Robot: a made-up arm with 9 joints.
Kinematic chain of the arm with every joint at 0, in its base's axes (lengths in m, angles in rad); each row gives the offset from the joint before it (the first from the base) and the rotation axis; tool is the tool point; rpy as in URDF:
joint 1: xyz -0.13 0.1 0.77 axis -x
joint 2: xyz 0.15 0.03 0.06 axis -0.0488 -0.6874 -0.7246
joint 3: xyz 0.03 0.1 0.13 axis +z
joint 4: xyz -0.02 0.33 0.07 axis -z
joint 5: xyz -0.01 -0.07 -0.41 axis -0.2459 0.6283 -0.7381
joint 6: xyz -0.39 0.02 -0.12 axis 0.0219 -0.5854 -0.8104
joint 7: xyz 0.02 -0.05 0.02 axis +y
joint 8: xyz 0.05 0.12 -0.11 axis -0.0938 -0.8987 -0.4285
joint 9: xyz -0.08 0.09 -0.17 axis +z
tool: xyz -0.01 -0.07 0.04 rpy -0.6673 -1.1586 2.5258
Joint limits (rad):
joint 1: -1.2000..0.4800
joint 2: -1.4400..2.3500
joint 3: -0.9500..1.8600
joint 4: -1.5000..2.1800
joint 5: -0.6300..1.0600
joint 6: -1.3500..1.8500
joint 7: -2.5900..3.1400
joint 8: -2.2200..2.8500
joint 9: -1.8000..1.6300
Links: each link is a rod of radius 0.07 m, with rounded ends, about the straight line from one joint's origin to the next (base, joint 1, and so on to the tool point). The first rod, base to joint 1, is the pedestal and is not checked.
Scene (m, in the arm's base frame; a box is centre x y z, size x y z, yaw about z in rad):
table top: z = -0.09
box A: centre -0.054 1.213 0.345 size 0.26 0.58 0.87 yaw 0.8
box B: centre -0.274 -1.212 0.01 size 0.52 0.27 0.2 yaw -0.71
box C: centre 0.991 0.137 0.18 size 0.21 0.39 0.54 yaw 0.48
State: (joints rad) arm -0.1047 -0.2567 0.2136 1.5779 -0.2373 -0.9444 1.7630 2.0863 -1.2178
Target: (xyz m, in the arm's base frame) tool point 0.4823 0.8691 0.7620
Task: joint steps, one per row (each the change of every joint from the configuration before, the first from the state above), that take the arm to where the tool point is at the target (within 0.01 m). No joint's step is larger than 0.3 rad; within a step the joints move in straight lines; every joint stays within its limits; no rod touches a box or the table.
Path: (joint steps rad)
1: -0.1301 0.0462 -0.0327 0.0001 0.1004 0.0275 0.0482 -0.2652 -0.0390
2: -0.1300 0.0463 -0.0327 0.0000 0.1003 0.0276 0.0482 -0.2652 -0.0390
3: -0.1301 0.0462 -0.0327 0.0001 0.1004 0.0275 0.0482 -0.2652 -0.0390
4: -0.1300 0.0463 -0.0327 0.0001 0.1003 0.0276 0.0483 -0.2653 -0.0390
5: -0.1301 0.0462 -0.0328 0.0000 0.1004 0.0275 0.0482 -0.2652 -0.0389
6: 0.1239 -0.0181 -0.1419 0.0057 0.0311 -0.1358 0.0485 0.2389 0.1702
7: 0.1239 -0.0182 -0.1419 0.0057 0.0311 -0.1358 0.0485 0.2388 0.1702
8: 0.1238 -0.0182 -0.1419 0.0057 0.0311 -0.1359 0.0485 0.2388 0.1702
9: 0.1239 -0.0182 -0.1419 0.0057 0.0310 -0.1358 0.0485 0.2388 0.1702
10: 0.1923 -0.0451 0.1648 0.2895 0.1872 0.1525 0.0280 0.0683 -0.1958
11: 0.1924 -0.0452 0.1648 0.2895 0.1871 0.1526 0.0280 0.0682 -0.1958

